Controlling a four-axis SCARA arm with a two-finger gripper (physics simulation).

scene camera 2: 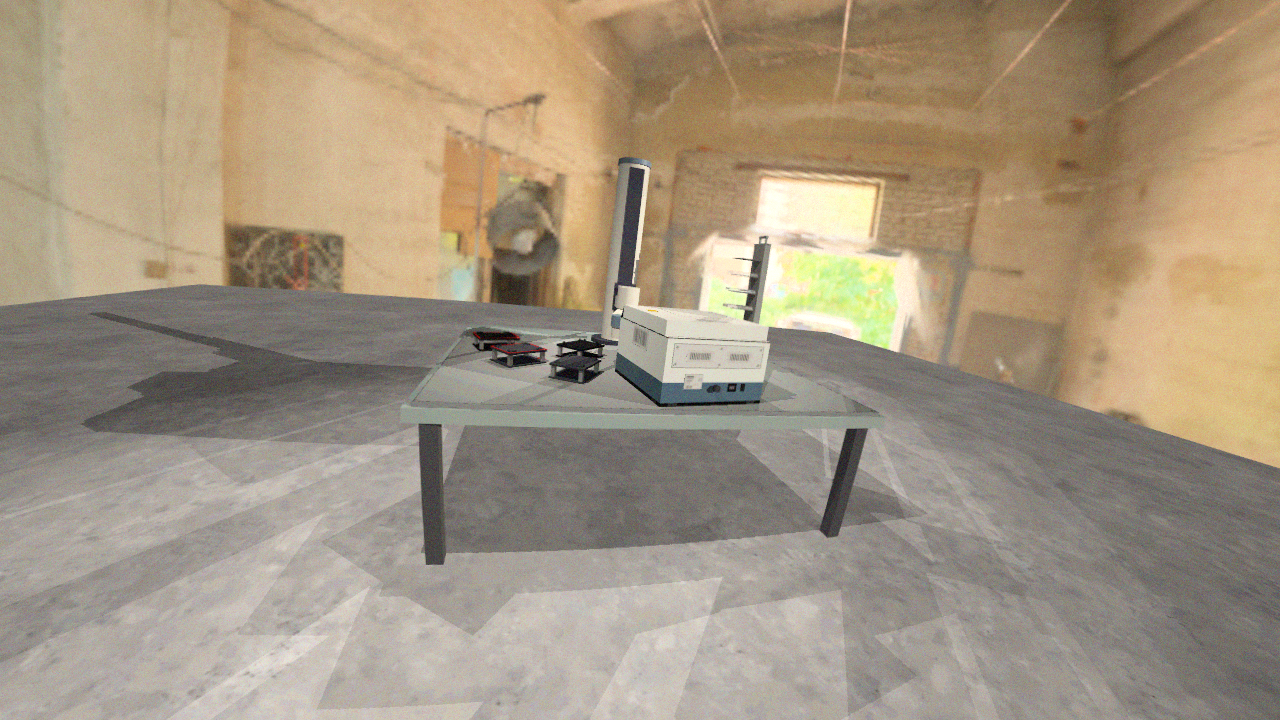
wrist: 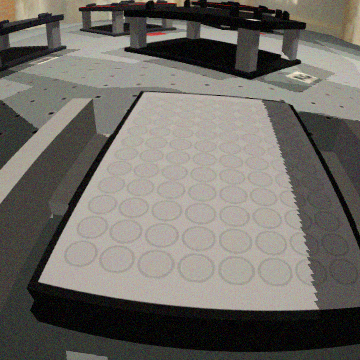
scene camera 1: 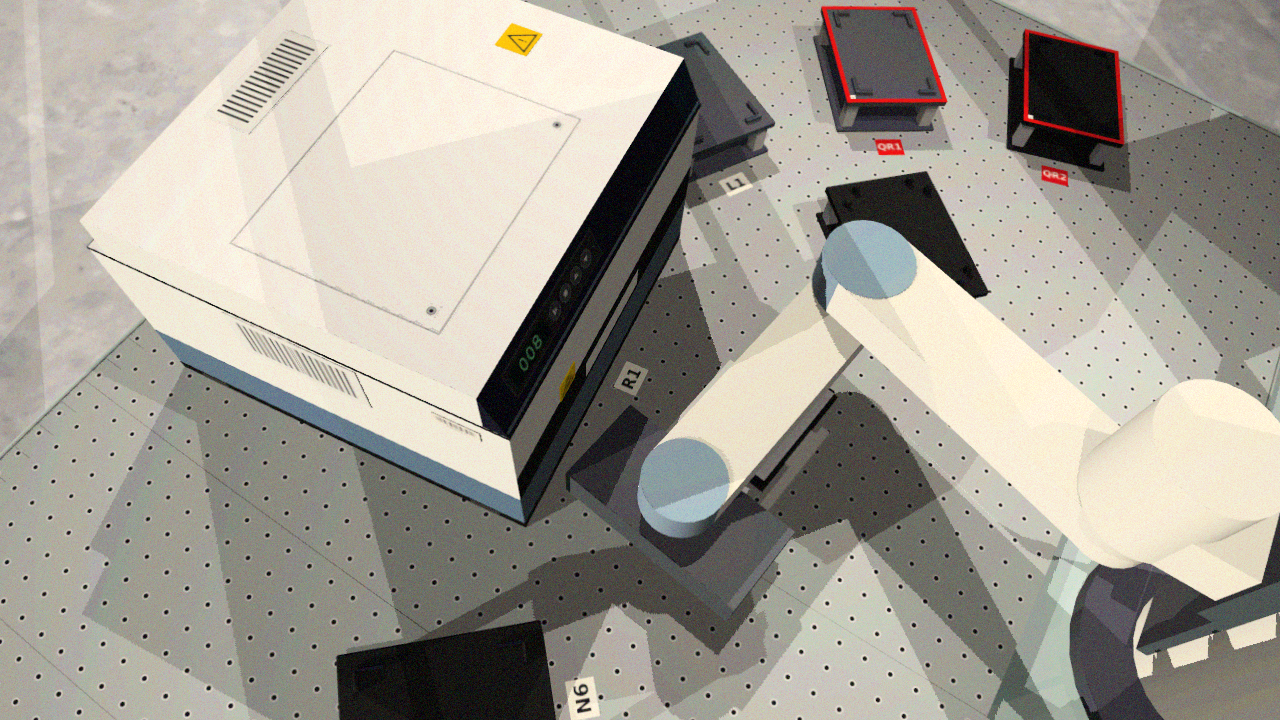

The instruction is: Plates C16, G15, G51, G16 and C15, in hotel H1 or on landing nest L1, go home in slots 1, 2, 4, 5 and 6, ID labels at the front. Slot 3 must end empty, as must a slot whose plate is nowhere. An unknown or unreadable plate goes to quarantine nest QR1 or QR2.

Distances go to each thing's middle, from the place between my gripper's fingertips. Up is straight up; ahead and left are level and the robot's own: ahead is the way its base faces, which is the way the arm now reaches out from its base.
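My gripper is 13 cm short of the R1 tag (scene camera 1: 631,377), 2 cm above it and 5 cm to the right of it. The grey upright (scene camera 2: 761,252), measured from my hand: 19 cm behind, 61 cm to the left, 26 cm above.
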